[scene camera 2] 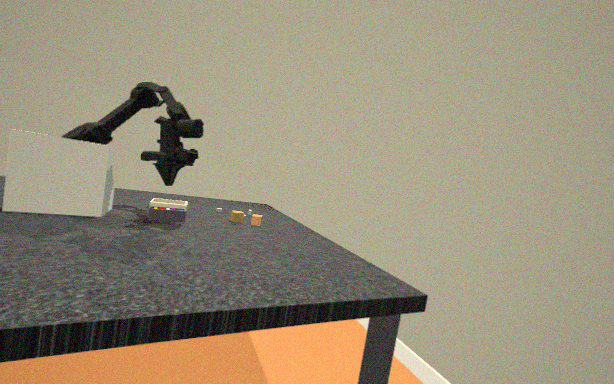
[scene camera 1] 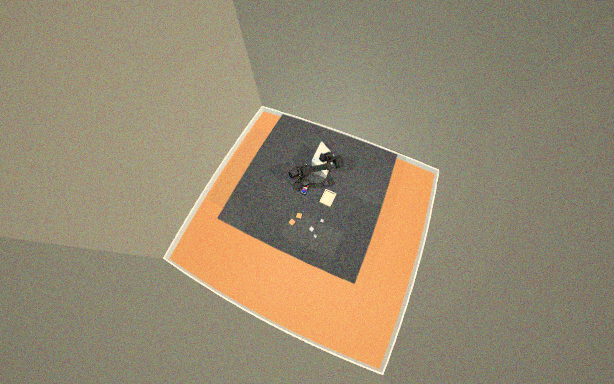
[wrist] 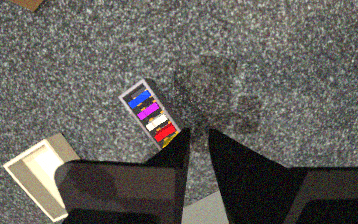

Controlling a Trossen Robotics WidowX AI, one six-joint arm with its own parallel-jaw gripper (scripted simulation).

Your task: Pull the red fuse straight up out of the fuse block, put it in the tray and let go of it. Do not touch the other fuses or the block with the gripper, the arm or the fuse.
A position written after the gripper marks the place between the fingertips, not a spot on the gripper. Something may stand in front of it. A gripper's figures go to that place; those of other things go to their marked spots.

Labels:
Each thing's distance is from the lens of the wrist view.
gripper (wrist: 198,134): 11 cm
cream tray (wrist: 34,168): 37 cm

